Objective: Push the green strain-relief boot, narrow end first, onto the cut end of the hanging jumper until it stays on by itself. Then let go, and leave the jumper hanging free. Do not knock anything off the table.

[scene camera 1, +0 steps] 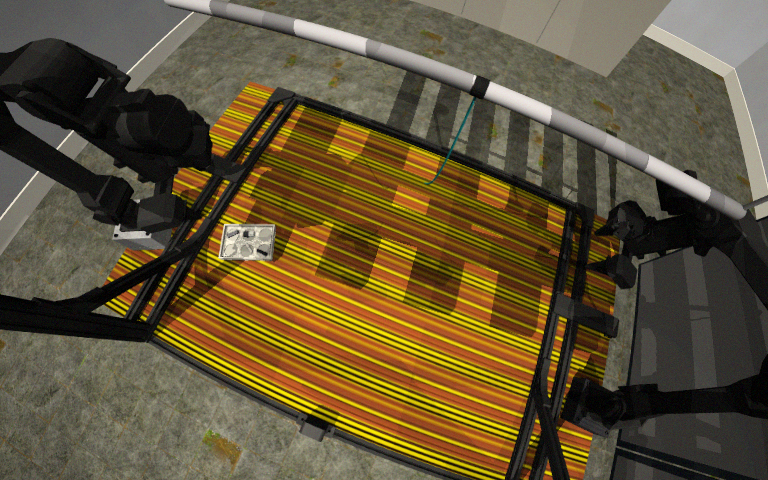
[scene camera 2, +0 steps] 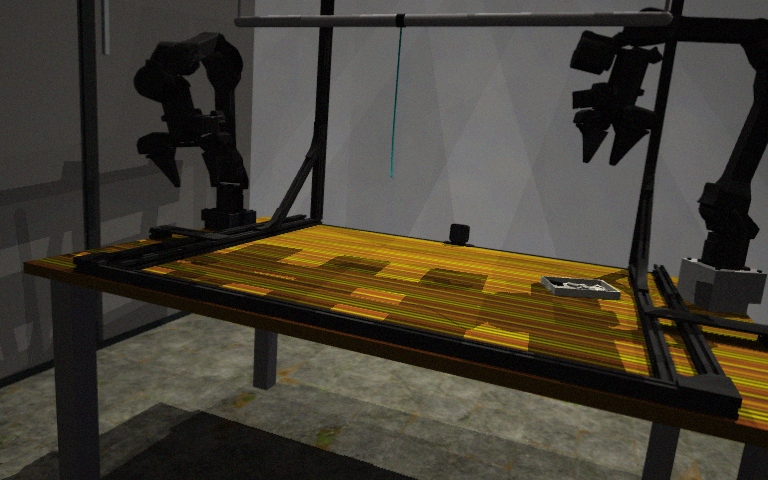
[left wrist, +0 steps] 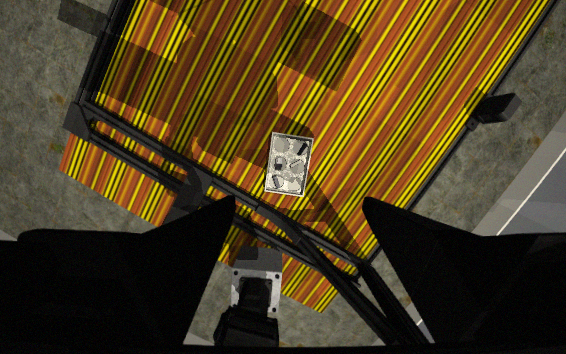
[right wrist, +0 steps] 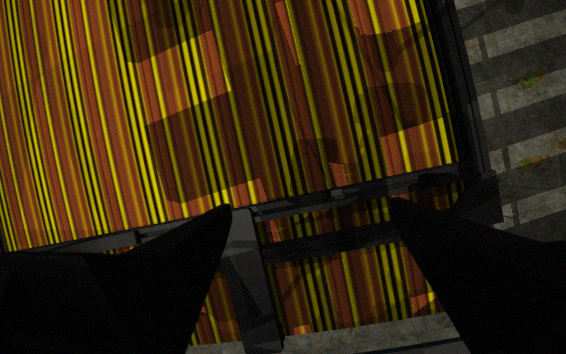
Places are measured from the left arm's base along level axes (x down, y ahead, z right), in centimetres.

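Where they show: left gripper, fingertip midpoint: (scene camera 1: 201, 193) (scene camera 2: 598, 164) (left wrist: 299, 202); right gripper, fingertip midpoint: (scene camera 1: 590, 250) (scene camera 2: 198, 185) (right wrist: 309, 208); left arm's base, origin of the base link: (scene camera 1: 135, 218) (scene camera 2: 723, 265) (left wrist: 255, 291); right arm's base, origin of the base link: (scene camera 1: 597, 408) (scene camera 2: 229, 210).
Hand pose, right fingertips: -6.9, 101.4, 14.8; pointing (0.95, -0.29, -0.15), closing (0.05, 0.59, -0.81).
Things, the pixels of their top centre, and the offset from my right fingertips, as dx, dy, dz. "*": a spot on its surface instead.
- thin teal jumper, surface spot: (scene camera 1: 463, 125) * -26.2, -37.0, -9.4
- shallow light tray, middle of its top: (scene camera 2: 579, 283) (left wrist: 288, 165) (scene camera 1: 246, 241) +13.2, -75.9, -10.4
- black clamp, middle of its top: (scene camera 1: 483, 79) (scene camera 2: 402, 14) -33.4, -37.1, -9.5
- small black block, surface spot: (scene camera 1: 315, 427) (scene camera 2: 458, 224) (left wrist: 510, 102) * +9.1, -60.0, +29.5
The thin teal jumper (scene camera 1: 463, 125) (scene camera 2: 395, 101) hangs from a black clamp; its lower end is bare, and no boot shows on it. A shallow light tray (scene camera 1: 221, 243) (scene camera 2: 583, 292) (left wrist: 268, 165) holds several small dark or grey pieces in round compartments. No piece shows as clearly green, so I cannot tell which is the boot. My left gripper (scene camera 2: 600, 163) (left wrist: 299, 202) is open and empty, high above the table near the tray; its tips are not clear in scene camera 1. My right gripper (scene camera 1: 592, 249) (scene camera 2: 198, 185) (right wrist: 309, 208) is open and empty, away from the jumper.
A horizontal pipe (scene camera 1: 419, 64) (scene camera 2: 317, 21) with the black clamp (scene camera 1: 480, 87) (scene camera 2: 400, 20) spans above the table. Dark frame rails run along the table sides, with upright posts and slanted braces. A small black block (scene camera 1: 315, 427) (scene camera 2: 459, 233) (left wrist: 500, 107) sits at one table edge.
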